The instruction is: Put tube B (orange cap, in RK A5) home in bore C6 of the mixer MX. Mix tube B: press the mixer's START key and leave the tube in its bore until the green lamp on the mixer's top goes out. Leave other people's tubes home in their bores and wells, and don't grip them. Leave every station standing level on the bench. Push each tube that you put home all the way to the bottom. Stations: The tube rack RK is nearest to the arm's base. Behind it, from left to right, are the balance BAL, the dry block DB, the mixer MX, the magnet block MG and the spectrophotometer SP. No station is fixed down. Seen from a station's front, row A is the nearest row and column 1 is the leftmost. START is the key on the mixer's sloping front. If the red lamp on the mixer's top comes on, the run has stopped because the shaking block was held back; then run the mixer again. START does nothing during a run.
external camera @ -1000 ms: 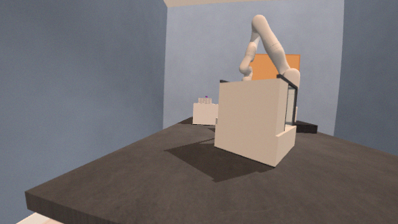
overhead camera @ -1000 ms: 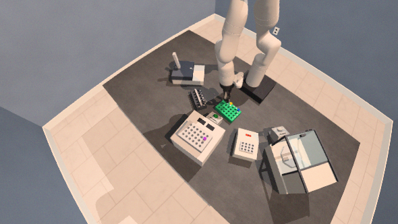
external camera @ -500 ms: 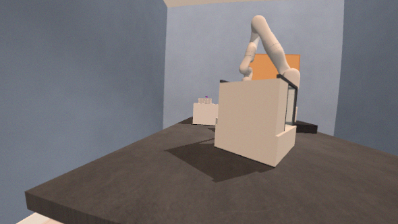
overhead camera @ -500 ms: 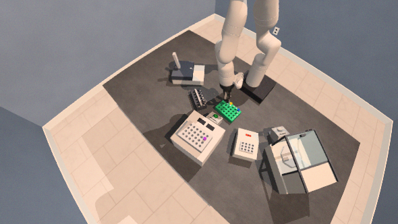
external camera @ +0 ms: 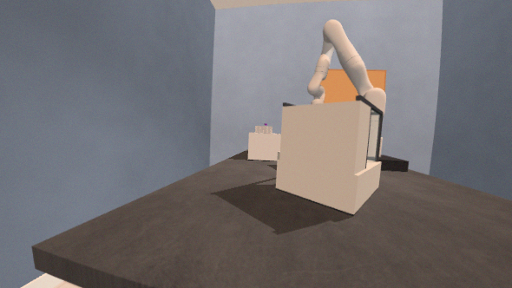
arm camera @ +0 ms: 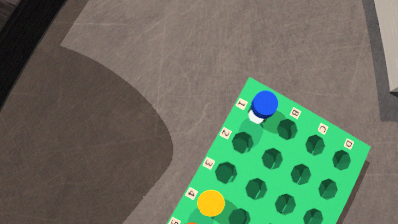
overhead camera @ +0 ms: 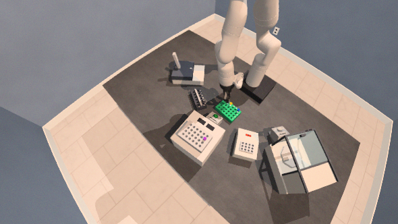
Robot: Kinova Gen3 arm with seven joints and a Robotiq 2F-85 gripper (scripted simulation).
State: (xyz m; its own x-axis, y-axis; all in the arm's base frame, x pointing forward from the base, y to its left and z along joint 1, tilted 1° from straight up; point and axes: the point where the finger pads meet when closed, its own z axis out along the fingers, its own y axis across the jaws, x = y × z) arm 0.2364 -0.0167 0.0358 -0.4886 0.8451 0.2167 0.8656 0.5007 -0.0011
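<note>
Now: the orange-capped tube 10 mm to the left of my hand and 60 mm below it. From my hand the other things lie so: green tube rack: 20 mm ahead, 30 mm to the left, 70 mm below; then blue-capped tube: 80 mm to the left, 60 mm below; then green start key: 130 mm ahead, 30 mm to the left, 20 mm below.
</note>
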